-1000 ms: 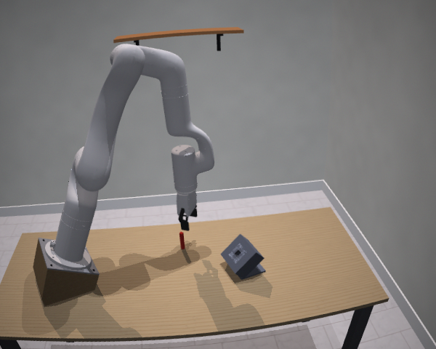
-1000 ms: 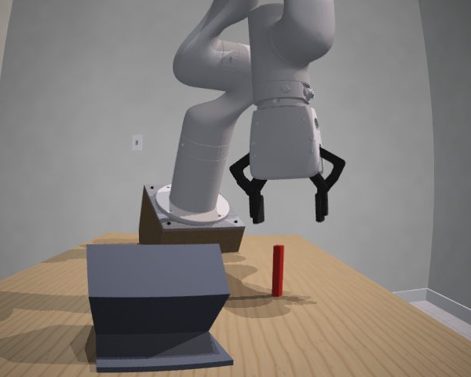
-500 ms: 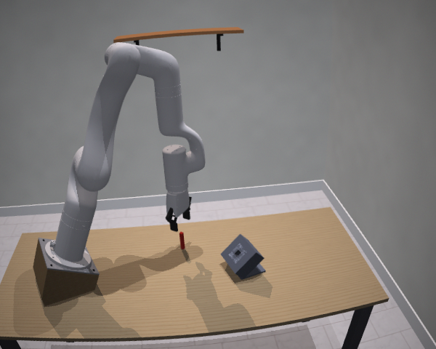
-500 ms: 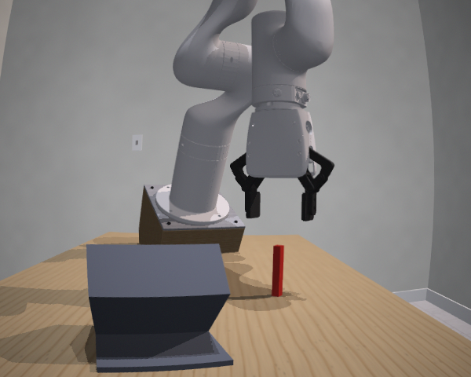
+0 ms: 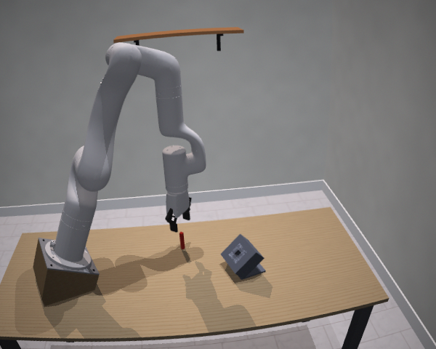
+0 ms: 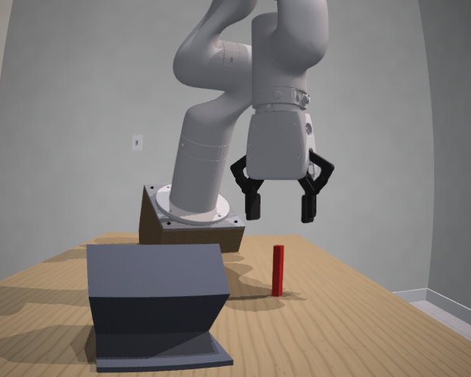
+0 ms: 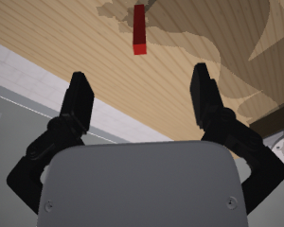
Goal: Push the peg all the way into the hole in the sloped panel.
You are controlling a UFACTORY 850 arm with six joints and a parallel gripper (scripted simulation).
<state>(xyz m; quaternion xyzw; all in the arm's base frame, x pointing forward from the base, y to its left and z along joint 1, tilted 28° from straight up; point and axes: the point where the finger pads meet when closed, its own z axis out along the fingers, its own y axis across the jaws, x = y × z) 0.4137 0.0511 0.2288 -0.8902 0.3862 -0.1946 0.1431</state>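
My hand is 9 cm above the red peg. The rest, counted from my hand: flat base plate: 20 cm ahead, 19 cm to the right, 12 cm below.
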